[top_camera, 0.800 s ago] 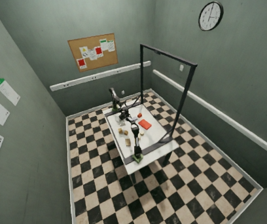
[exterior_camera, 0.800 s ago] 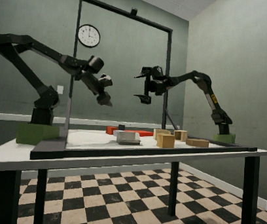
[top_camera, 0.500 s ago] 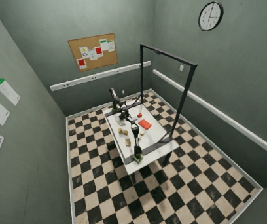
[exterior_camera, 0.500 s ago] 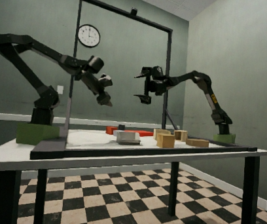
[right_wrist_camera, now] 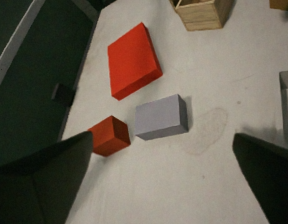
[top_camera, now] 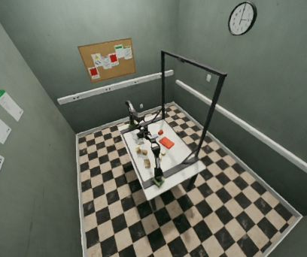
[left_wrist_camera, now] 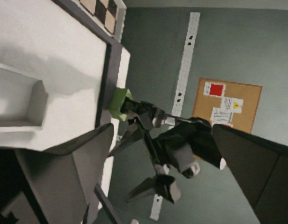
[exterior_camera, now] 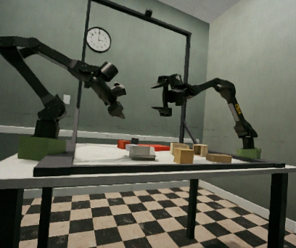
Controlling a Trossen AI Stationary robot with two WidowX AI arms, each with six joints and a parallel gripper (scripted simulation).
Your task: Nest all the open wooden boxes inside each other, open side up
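Now: left hand 33 cm to the right of the flat brown box, 26 cm above it and 4 cm short of it. The rest, counted from my left hand: grey open box: 25 cm below, 5 cm to the right; flat red block: 32 cm behind, 26 cm below, 14 cm to the left; grey block: 26 cm below, 22 cm behind, 3 cm to the right.
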